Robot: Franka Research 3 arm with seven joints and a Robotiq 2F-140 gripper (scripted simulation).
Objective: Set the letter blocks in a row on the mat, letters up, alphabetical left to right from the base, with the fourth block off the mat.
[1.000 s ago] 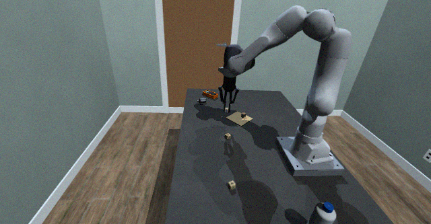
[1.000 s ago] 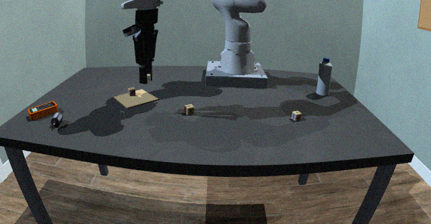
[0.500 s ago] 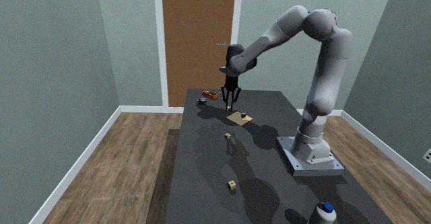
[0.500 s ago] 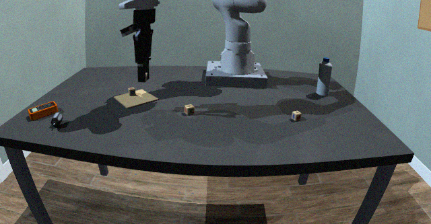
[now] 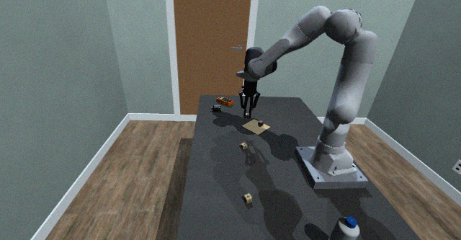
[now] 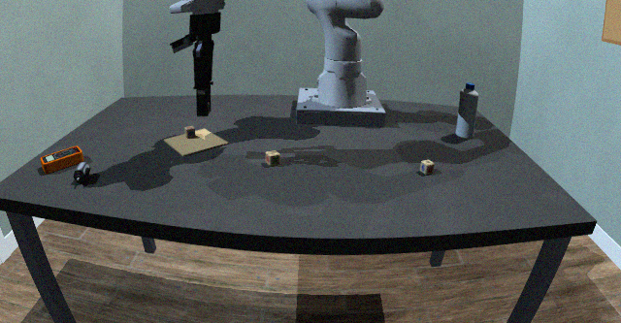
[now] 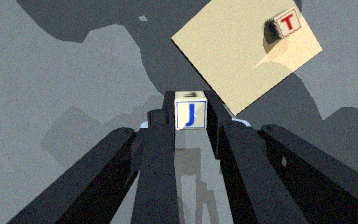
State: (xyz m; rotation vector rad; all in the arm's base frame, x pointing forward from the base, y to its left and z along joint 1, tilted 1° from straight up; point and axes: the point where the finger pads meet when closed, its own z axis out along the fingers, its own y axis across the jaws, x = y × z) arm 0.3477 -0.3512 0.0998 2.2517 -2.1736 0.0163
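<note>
The tan mat is 80 mm behind my hand, 50 mm to the right of it and 140 mm below it. From my hand the other things lie so: block: 110 mm behind, 80 mm to the right, 120 mm below; orange device: 110 mm ahead, 420 mm to the right, 120 mm below.
</note>
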